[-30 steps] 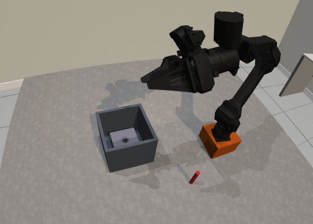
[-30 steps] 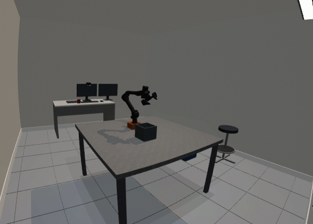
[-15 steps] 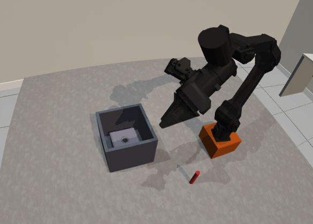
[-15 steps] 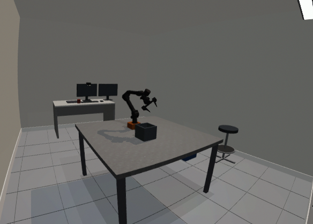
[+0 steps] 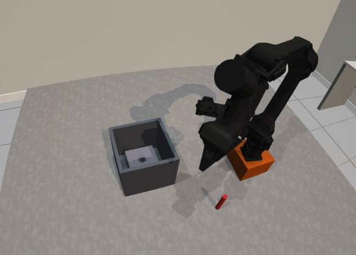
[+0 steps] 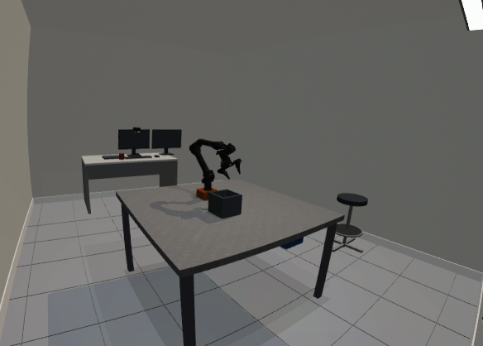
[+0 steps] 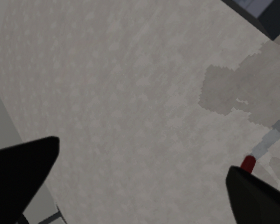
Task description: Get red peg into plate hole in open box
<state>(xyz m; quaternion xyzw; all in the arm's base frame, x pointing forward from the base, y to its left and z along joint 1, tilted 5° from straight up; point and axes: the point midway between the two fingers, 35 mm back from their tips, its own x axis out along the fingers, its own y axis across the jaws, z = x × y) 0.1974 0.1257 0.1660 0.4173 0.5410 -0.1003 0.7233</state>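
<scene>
Now: the red peg 18 cm below my gripper tip, 8 cm behind it and 2 cm to the left of it. Round my gripper tip: light grey plate (17 cm below, 14 cm ahead, 13 cm to the right).
</scene>
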